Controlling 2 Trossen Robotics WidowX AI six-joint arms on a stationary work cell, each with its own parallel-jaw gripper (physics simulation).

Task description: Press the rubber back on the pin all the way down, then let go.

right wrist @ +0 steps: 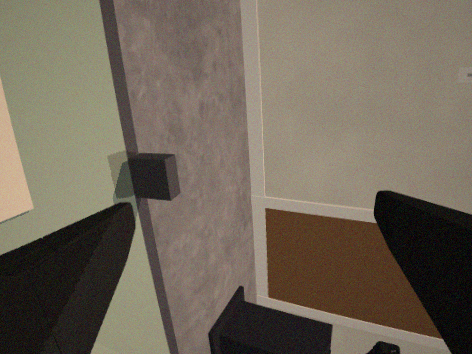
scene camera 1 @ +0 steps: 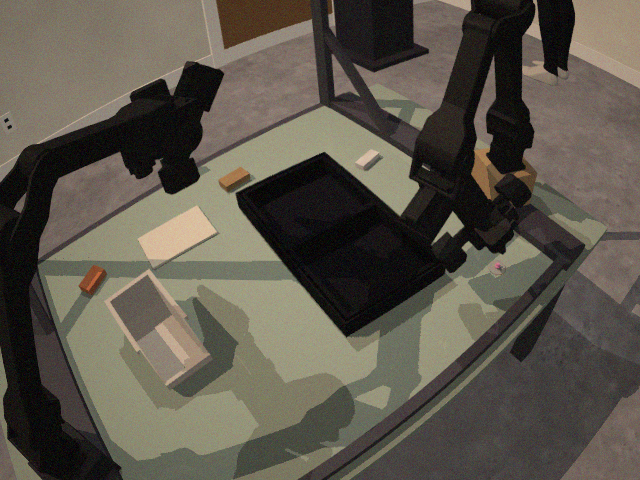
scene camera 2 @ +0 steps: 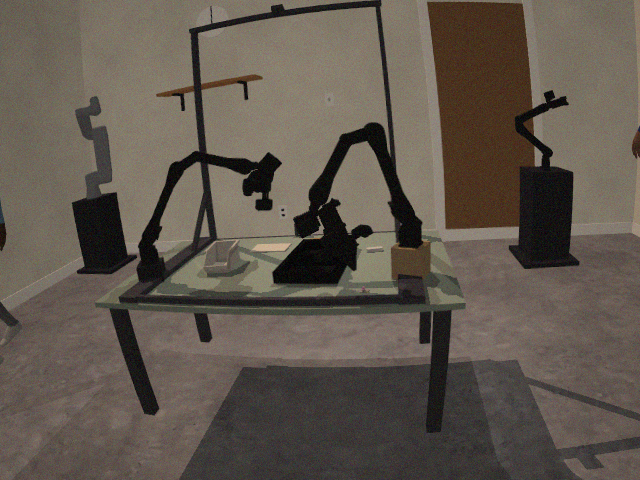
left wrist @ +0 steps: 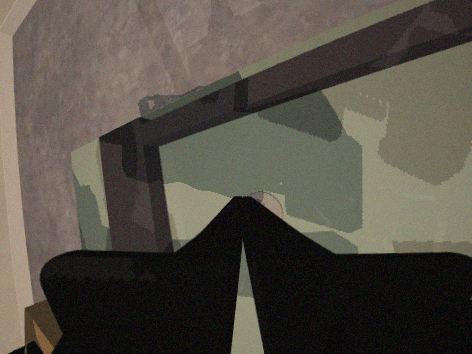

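Pixels of known places: left gripper, fingertip midpoint: (scene camera 1: 503, 252) (scene camera 2: 354, 270) (left wrist: 241, 205); right gripper, fingertip midpoint: (right wrist: 255, 208) (scene camera 2: 270, 192); left arm's base at its link origin: (scene camera 1: 505, 161) (scene camera 2: 411, 244); right arm's base at its link origin: (scene camera 1: 63, 459) (scene camera 2: 150, 262).
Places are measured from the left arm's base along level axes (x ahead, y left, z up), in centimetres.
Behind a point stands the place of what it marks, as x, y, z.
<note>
The pin shows as a small pale disc (scene camera 1: 495, 271) @(10.4, 16.7, -10.2) (left wrist: 273, 205) @(10.4, 16.9, -10.1) with a tiny pink part (scene camera 1: 498, 265) @(9.6, 16.3, -9.3) (scene camera 2: 363, 289) @(9.3, 16.4, -9.7) on top, near the table's right front corner. The pin and its rubber back are too small to tell apart or to judge how far the back sits down. My left gripper (scene camera 1: 500, 249) @(11.0, 18.0, -3.3) (scene camera 2: 353, 266) @(11.0, 18.0, -3.3) (left wrist: 241, 205) @(11.0, 18.0, -3.3) is shut and empty, above the table close to the pin; its fingertips partly hide the disc in the left wrist view. My right gripper (right wrist: 255, 208) @(63.4, -13.1, 13.0) is wide open and empty, high over the back left of the table.
A black two-compartment tray (scene camera 1: 292, 263) @(44.5, 5.6, -6.9) (scene camera 2: 305, 276) @(29.2, 16.8, -7.8) lies mid-table. A pale open bin (scene camera 1: 193, 361) @(64.6, 18.4, -9.8) (scene camera 2: 219, 268) @(64.0, 20.7, -8.0), a cream board (scene camera 1: 178, 235) @(64.5, -11.3, -9.8), an orange block (scene camera 1: 93, 280) @(84.1, -4.1, -8.8), a tan block (scene camera 1: 234, 179) @(51.0, -22.8, -8.8) and a white block (scene camera 1: 368, 159) @(22.5, -19.4, -9.1) stand around. Dark frame rails (left wrist: 350, 55) @(13.8, 27.3, -8.3) edge the table.
</note>
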